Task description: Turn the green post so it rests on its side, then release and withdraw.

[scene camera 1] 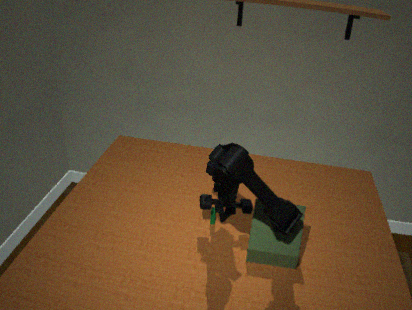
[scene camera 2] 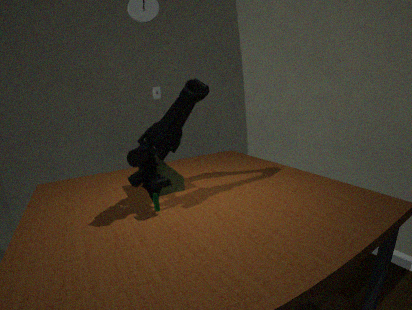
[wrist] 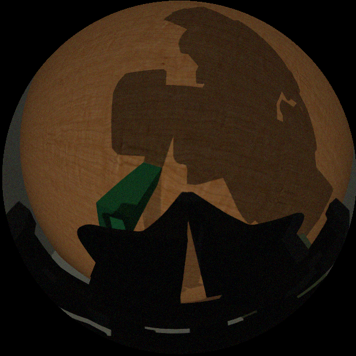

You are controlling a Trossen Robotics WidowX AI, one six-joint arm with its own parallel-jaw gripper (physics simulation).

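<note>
The green post [scene camera 1: 213,216] [scene camera 2: 156,202] [wrist: 128,192] stands upright or nearly so on the table; a slight lean cannot be ruled out. Its upper end is partly hidden by the gripper in the scene views. My gripper [scene camera 1: 223,218] [scene camera 2: 153,192] [wrist: 186,197] is shut and empty, pointing down, with its fingertips low beside the post. In scene camera 1 the tips are just right of the post. In the wrist view the post is left of the fingertips, its near end close against the dark left finger; whether they touch cannot be told.
A larger dull green block [scene camera 1: 274,246] [scene camera 2: 173,180] [wrist: 304,240] sits on the wooden table [scene camera 1: 125,200] [scene camera 2: 240,240] [wrist: 70,100], right of the post in scene camera 1, under the arm. The arm's shadow falls across the table. A wall shelf [scene camera 1: 310,6] is high behind.
</note>
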